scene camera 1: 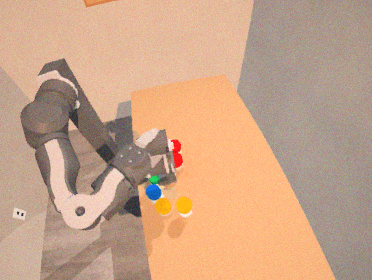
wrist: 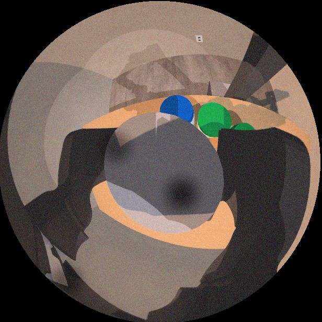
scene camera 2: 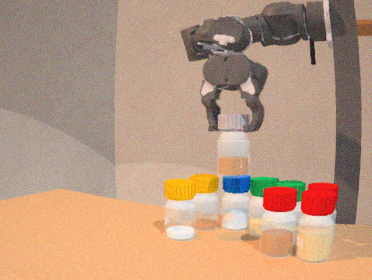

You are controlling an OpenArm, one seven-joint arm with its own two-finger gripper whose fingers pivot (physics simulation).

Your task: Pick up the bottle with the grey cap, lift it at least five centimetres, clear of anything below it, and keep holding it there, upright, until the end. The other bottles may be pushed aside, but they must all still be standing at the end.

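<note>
The bottle with the grey cap [scene camera 2: 233, 150] [wrist: 162, 175] is upright in scene camera 2, raised above the table, with orange-brown contents low in it. Its base appears level with the top of the blue cap, which partly overlaps that area. My gripper [scene camera 2: 233, 127] [wrist: 168, 169] is shut on its cap, one finger on each side. In the wrist view the large round cap fills the space between the dark fingers. In scene camera 1 the arm and fingers mostly hide this bottle.
Below stand bottles with a blue cap [scene camera 1: 153, 191] [scene camera 2: 236, 184] [wrist: 177, 108], two yellow caps [scene camera 2: 180, 189] [scene camera 2: 204, 183], two green caps [scene camera 2: 264, 185] [scene camera 2: 290, 189] and three red caps [scene camera 2: 280, 199] [scene camera 2: 318, 202] [scene camera 2: 323, 188]. The table edge [scene camera 1: 141, 200] runs beside them, on the arm's side.
</note>
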